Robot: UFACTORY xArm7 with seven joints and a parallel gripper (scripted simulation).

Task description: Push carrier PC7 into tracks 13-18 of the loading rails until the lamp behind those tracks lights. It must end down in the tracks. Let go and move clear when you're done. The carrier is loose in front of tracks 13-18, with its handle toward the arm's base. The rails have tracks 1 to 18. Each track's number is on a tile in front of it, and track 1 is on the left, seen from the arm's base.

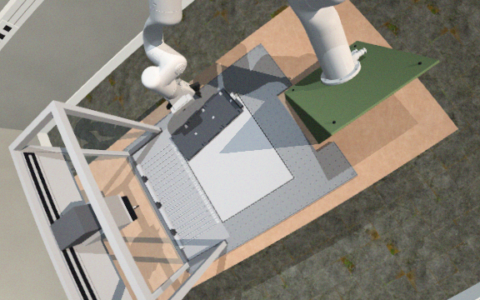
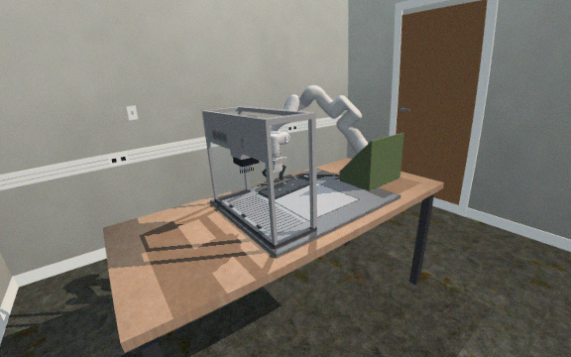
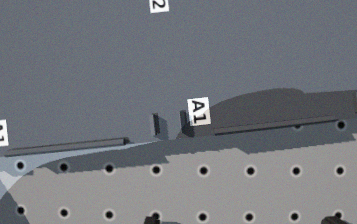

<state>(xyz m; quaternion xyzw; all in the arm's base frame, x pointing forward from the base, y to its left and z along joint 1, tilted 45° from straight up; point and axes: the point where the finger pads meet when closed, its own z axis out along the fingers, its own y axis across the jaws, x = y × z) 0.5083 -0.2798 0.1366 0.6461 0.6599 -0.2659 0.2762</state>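
My hand is 130 mm to the right of the carrier PC7.
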